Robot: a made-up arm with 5 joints.
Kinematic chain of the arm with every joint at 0, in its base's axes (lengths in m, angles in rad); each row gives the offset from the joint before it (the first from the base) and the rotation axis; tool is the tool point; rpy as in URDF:
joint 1: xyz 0 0 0.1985 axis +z
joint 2: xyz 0 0 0 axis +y
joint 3: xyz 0.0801 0 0.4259 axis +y
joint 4: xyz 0.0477 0 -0.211 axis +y
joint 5: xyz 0.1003 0 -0.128 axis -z
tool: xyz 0 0 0 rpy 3.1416 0 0
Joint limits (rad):
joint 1: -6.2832..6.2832
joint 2: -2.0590..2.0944
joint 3: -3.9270..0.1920
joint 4: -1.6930..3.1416
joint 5: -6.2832..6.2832
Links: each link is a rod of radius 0.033 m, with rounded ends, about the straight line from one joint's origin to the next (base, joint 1, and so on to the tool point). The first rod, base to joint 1, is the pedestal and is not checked.
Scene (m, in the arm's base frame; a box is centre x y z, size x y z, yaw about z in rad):
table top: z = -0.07
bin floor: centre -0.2 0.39 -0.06 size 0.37 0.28 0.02 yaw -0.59
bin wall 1: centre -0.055 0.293 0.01 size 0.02 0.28 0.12 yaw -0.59
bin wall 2: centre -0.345 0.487 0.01 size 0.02 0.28 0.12 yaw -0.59
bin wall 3: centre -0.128 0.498 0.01 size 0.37 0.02 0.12 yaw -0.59
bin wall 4: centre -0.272 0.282 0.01 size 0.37 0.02 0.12 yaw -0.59
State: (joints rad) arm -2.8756 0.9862 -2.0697 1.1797 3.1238
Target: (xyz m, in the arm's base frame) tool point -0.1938 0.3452 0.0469
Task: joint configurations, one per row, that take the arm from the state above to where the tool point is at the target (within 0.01 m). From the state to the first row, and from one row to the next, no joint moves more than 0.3 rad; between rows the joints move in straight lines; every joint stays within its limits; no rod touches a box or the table.
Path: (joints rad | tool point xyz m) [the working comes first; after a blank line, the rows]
Joints at the target: -4.2008 0.9908 -1.2437 1.6054 3.1238
Straight joint move there: touches bin wall 4.

1: -3.1264 0.8323 -1.8963 1.3259 3.1641 | -0.6402 -0.0097 0.2157
2: -3.3772 0.6784 -1.7230 1.4721 3.2044 | -0.5584 0.1341 0.2570
3: -3.6280 0.5245 -1.5496 1.6183 3.2447 | -0.4414 0.2334 0.2961
4: -3.8788 0.3707 -1.3763 1.7645 3.2850 | -0.3090 0.2806 0.3318
5: -3.9861 0.5774 -1.3321 1.7115 3.2313 | -0.2869 0.3230 0.2349
6: -4.0935 0.7841 -1.2879 1.6584 3.1775 | -0.2463 0.3458 0.1382
7: -4.2008 0.9908 -1.2437 1.6054 3.1238 | -0.1938 0.3452 0.0469

